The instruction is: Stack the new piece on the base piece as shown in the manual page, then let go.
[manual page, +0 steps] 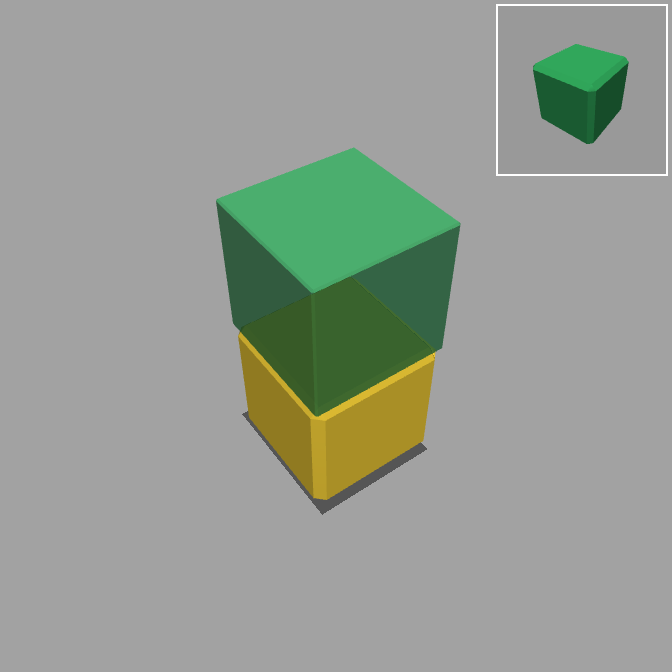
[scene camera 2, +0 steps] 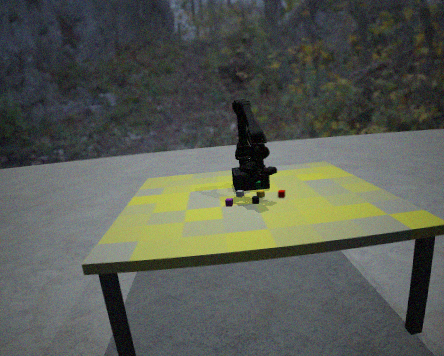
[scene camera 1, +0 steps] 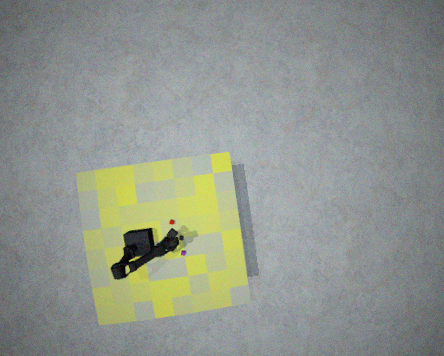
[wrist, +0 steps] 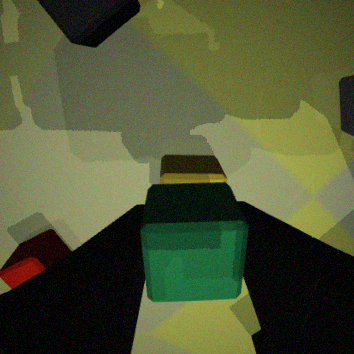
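Pixels of known places: gripper, fingertip midpoint: (scene camera 2: 259, 186) (scene camera 1: 169, 236) (wrist: 189, 214); arm's base, link origin: (scene camera 1: 132, 248).
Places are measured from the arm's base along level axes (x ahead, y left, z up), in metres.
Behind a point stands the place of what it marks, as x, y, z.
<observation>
A green cube (scene camera 2: 258, 184) {0.287, -0.024, -0.027} (wrist: 194, 265) {0.277, -0.015, -0.017} is held between the two black fingers of my gripper (wrist: 189, 214) {0.279, -0.018, -0.039}. My gripper is shut on it and holds it above the table. A yellow cube (scene camera 2: 260, 194) {0.287, -0.017, -0.079} (wrist: 193, 178) {0.277, -0.022, -0.066} stands on the table below the green cube. In the wrist view it shows just beyond the green cube's far edge, mostly hidden by it. In scene camera 2 a gap shows between the two cubes. The arm hides both cubes in scene camera 1. The frames do not tell which cube is the base piece.
A red cube (scene camera 1: 172, 222) {0.330, 0.077, -0.068} (scene camera 2: 281, 193) {0.337, 0.074, -0.075} (wrist: 24, 272) {0.328, 0.073, -0.066}, a black cube (scene camera 1: 181, 238) {0.356, -0.068, -0.066} (scene camera 2: 255, 200) {0.367, -0.072, -0.079}, a purple cube (scene camera 1: 183, 253) {0.331, -0.188, -0.066} (scene camera 2: 229, 202) {0.342, -0.191, -0.077} and a grey cube (scene camera 2: 240, 193) {0.228, -0.102, -0.076} stand around the yellow cube on the checkered table (scene camera 1: 107, 310) {-0.447, -0.451, -0.096} (scene camera 2: 170, 242) {0.642, -0.495, -0.096}. A dark block (wrist: 347, 105) {0.222, -0.090, -0.087} shows at the wrist view's right edge.
</observation>
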